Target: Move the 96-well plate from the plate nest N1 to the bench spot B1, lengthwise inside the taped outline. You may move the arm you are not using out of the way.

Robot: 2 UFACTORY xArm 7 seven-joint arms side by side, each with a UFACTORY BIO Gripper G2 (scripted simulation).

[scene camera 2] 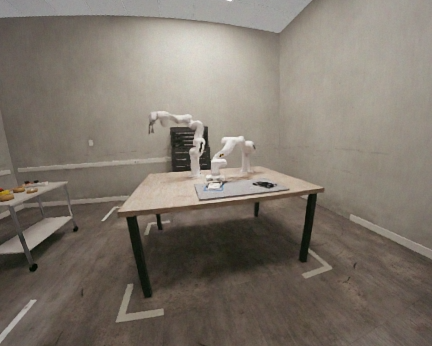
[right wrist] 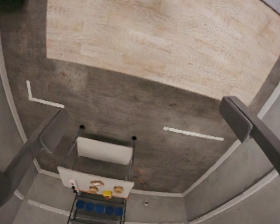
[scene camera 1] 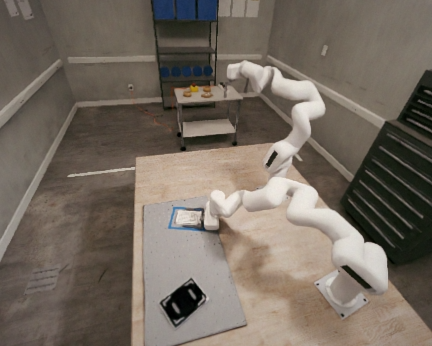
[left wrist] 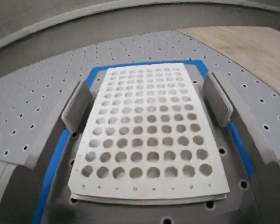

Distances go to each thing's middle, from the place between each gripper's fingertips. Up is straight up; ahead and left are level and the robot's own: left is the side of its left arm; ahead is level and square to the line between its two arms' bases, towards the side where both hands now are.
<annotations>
Right now my left hand is 1 cm above the white 96-well plate (left wrist: 136, 104). Also, from my left hand: black plate nest (scene camera 1: 187, 305): 10 cm ahead, 41 cm to the left, 1 cm below.
The white 96-well plate lies 500 mm to the left of my right hand, 480 mm below it and 420 mm ahead of it. Also, from my right hand: black plate nest (910 mm to the left, 520 mm ahead, 480 mm below).
</annotations>
